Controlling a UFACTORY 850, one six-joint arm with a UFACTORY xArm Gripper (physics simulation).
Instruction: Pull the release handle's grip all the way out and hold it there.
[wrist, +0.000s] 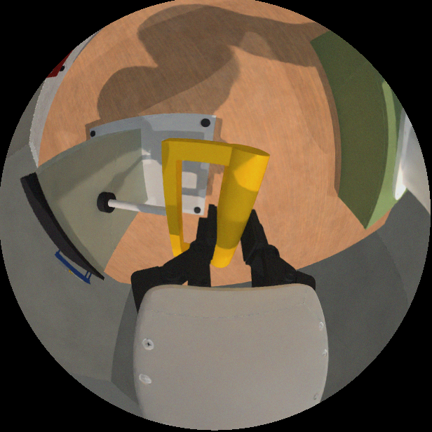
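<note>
The release handle's yellow grip (243, 190) is a loop with a thick round bar on its right side, in the middle of the wrist view. My gripper (228, 218) is shut on the thick bar, with one black finger on each side of it. A pale rod (137, 206) runs from a black collar (106, 202) on the face of a grey-green housing (90, 175) to behind the grip's left side. A stretch of the rod shows between the collar and the grip. Where the rod meets the grip is hidden.
A grey base plate (170, 122) with dark bolts lies on the wooden table top (280, 100) beside the housing. A black edge strip (55, 220) borders the housing at the left. A green block (350, 125) stands at the right. A red item (58, 66) shows at the upper left.
</note>
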